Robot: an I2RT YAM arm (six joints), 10 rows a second.
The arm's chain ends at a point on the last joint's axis. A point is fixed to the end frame.
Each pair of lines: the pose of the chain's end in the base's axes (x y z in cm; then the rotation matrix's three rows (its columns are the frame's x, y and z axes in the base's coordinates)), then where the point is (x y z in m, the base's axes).
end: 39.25, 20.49, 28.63; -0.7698, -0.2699, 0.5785; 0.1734, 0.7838, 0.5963; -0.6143, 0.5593, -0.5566
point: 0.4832 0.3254 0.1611
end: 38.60, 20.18, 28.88; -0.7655, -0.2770, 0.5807; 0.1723, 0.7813, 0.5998; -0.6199, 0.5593, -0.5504
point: 0.4772 0.3230 0.1647
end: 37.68, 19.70, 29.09; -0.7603, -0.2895, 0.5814; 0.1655, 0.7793, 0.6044; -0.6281, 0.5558, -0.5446
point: 0.4683 0.3189 0.1677
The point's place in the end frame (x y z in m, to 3 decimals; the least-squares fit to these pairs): 0.028 0.000 0.194
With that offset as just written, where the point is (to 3 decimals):
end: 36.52, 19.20, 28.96; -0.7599, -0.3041, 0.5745; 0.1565, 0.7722, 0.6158; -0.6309, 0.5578, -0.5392
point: 0.455 0.316 0.167
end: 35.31, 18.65, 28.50; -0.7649, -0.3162, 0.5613; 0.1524, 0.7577, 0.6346; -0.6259, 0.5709, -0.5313
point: 0.441 0.314 0.164
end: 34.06, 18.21, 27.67; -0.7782, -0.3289, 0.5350; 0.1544, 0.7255, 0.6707; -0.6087, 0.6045, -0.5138
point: 0.423 0.317 0.160
